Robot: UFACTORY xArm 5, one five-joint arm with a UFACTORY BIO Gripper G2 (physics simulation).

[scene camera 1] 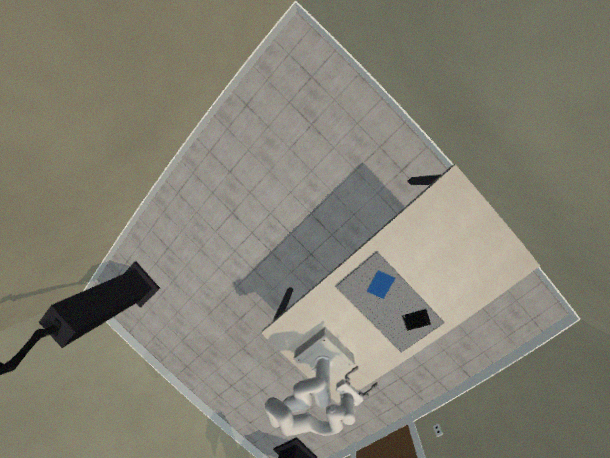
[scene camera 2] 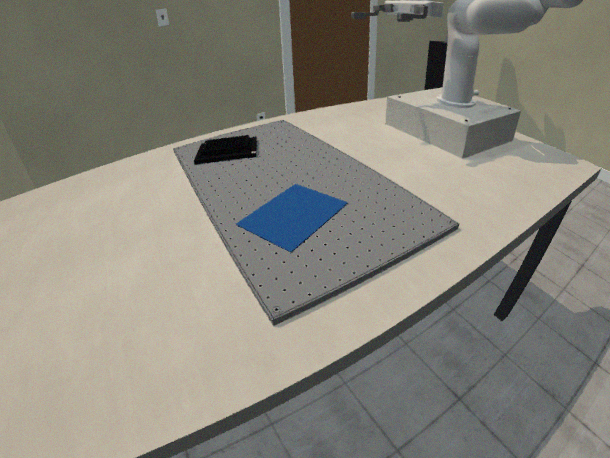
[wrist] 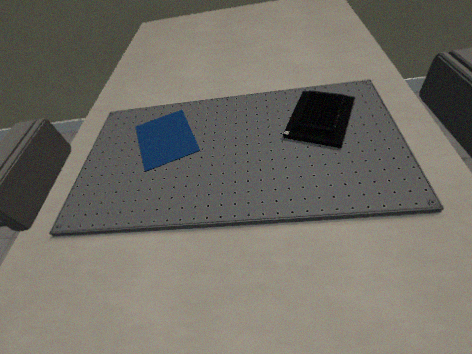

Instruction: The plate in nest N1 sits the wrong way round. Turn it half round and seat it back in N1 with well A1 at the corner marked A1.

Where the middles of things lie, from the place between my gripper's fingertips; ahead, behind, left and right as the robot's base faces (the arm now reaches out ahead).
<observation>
Now: the black plate [scene camera 2: 236, 144] 39 cm ahead of my hand, 31 cm below it and 11 cm to the right of it. From my hand the other things lie so: blue sheet [scene camera 2: 287, 220]: 35 cm ahead, 33 cm below, 25 cm to the left; then black nest [wrist: 343, 123]: 39 cm ahead, 33 cm below, 11 cm to the right.
</observation>
